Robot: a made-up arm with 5 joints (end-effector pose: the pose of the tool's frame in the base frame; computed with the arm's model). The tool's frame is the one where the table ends. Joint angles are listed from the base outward.
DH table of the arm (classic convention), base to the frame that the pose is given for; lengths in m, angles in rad. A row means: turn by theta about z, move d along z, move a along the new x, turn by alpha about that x. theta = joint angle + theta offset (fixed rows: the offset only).
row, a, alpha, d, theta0
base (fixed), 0, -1.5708, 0.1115, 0
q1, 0.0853, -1.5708, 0.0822, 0
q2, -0.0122, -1.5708, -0.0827, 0
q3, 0.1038, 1.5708, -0.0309, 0
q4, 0.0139, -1.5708, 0.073, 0
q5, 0.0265, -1.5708, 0.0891, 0
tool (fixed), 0, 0, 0.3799, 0
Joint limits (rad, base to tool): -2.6..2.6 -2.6..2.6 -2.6..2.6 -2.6..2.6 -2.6..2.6
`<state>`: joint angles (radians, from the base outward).
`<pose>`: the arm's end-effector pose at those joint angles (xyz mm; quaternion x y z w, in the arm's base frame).
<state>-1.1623 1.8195 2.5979 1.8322 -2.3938</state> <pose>-404.4 -83.9 119.6 0.2530 -0.8255 0.0595 0.5011</pose>
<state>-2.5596 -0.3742 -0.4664 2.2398 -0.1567</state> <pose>-342.9 125.3 -95.5 0.7169 -0.5186 -0.3830 0.2654</pose>
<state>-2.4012 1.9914 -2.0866 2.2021 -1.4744</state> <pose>-89.5 148.7 -197.6 0.4389 0.8816 0.0714 0.1580</pose>
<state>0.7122 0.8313 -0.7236 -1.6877 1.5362</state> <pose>-106.6 -238.9 74.3 0.4958 -0.2414 -0.1362 0.8230</pose>
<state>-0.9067 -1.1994 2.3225 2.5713 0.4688</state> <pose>-136.4 -160.9 -36.6 0.9062 0.0237 -0.0567 0.4183</pose>
